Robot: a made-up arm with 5 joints.
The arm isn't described. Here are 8 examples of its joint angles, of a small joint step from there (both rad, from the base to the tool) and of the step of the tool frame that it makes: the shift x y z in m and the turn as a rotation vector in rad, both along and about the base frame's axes.
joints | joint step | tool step
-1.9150 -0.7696 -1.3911 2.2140 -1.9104 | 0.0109 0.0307 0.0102 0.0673 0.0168 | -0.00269 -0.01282 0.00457 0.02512 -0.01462 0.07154
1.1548 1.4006 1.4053 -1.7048 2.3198 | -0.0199 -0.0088 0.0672 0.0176 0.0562 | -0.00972 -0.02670 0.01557 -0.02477 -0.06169 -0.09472
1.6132 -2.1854 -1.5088 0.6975 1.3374 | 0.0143 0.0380 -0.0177 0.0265 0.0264 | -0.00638 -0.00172 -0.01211 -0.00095 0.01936 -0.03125
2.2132 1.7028 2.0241 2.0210 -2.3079 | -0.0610 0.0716 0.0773 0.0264 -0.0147 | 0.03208 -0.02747 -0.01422 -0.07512 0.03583 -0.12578
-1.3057 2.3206 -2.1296 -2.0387 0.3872 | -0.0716 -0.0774 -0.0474 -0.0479 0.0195 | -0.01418 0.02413 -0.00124 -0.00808 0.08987 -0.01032
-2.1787 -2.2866 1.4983 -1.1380 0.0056 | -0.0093 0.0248 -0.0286 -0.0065 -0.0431 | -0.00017 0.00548 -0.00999 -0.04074 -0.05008 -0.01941
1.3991 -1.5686 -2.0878 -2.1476 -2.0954 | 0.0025 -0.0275 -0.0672 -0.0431 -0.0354 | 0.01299 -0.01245 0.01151 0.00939 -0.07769 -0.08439
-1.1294 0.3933 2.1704 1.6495 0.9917 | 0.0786 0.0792 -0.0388 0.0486 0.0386 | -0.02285 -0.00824 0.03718 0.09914 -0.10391 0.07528
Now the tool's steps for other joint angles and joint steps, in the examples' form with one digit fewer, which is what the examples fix.
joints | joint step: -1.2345 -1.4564 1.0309 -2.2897 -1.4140 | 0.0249 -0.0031 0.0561 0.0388 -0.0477
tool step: 0.0033 -0.0079 -0.0090 -0.0476 -0.0277 0.0443
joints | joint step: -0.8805 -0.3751 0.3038 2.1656 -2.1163 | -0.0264 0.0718 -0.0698 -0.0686 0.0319
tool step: -0.0064 0.0169 -0.0177 0.1277 -0.0835 -0.0513
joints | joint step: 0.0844 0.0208 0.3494 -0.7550 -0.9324 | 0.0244 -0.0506 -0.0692 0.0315 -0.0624
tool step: 0.0047 0.0017 -0.0150 -0.0694 0.0162 -0.0254
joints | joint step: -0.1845 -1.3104 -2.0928 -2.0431 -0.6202 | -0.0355 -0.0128 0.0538 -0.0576 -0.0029
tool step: -0.0141 0.0081 0.0041 -0.0538 -0.0513 0.0028
